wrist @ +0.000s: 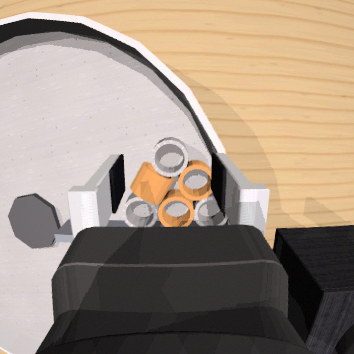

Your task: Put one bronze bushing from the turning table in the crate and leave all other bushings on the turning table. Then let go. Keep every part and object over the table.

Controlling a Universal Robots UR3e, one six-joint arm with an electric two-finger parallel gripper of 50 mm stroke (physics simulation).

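Places are measured from the arm's base along level axes (x right, y ahead, z up), in centimetres.
Pixels of known places: gripper, fingertip midpoint: [167,171].
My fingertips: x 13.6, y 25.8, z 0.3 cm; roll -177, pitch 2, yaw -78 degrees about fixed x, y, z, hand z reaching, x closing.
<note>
Behind a point stands the place of what it marks.
My gripper [167,171] @[y 25.8, x 13.6, z 0.3 cm] is open, its fingers spread above a cluster of bushings on the turning table [75,115] @[y 35.5, x 14.9, z -10.4 cm]. One bronze bushing [151,183] @[y 26.8, x 10.6, z -7.3 cm] lies on its side at the left of the cluster. A second bronze bushing [195,192] @[y 22.8, x 10.0, z -9.1 cm] is beside the right finger, its open end showing. A third bronze bushing [176,223] @[y 23.9, x 6.9, z -8.6 cm] is at the lower middle, partly hidden by the gripper body. A grey bushing [170,172] @[y 25.4, x 11.7, z -7.9 cm] is at the top of the cluster. Two more grey bushings, one at the lower left [141,223] @[y 27.2, x 6.2, z -8.6 cm] and one at the lower right [211,221] @[y 20.7, x 7.6, z -9.0 cm], are partly hidden.
The turning table's raised white rim curves past the cluster on the right. A dark grey octagonal disc [34,220] @[y 38.7, x 3.3, z -9.6 cm] is on the turning table at the left, next to a grey bar. A black box-like object [320,255] @[y 8.3, x 6.0, z -7.8 cm], possibly the crate, stands at the lower right on the wooden table [295,100] @[y 12.7, x 21.3, z -15.7 cm].
</note>
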